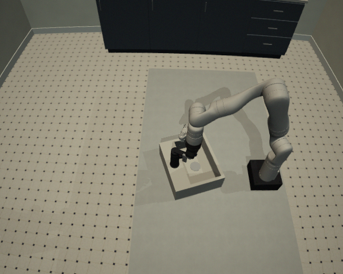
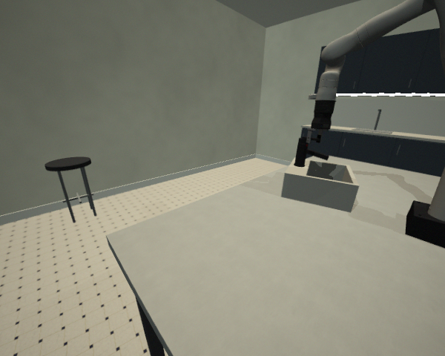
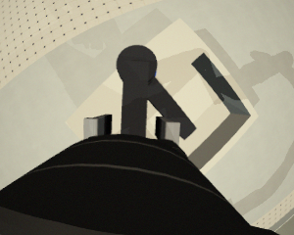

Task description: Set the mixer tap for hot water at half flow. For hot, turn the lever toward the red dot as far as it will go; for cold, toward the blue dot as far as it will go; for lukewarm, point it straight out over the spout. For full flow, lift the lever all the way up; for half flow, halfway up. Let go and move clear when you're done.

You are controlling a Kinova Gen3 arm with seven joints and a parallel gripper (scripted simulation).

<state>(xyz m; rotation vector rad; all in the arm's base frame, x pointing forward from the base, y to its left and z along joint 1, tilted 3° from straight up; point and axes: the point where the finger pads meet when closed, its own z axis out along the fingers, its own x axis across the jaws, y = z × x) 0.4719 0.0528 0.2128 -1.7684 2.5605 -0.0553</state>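
My gripper is now 2 cm short of the lever and 1 cm to the left of it. Round my hand: sink basin (4 cm behind, 7 cm to the right, 23 cm below).
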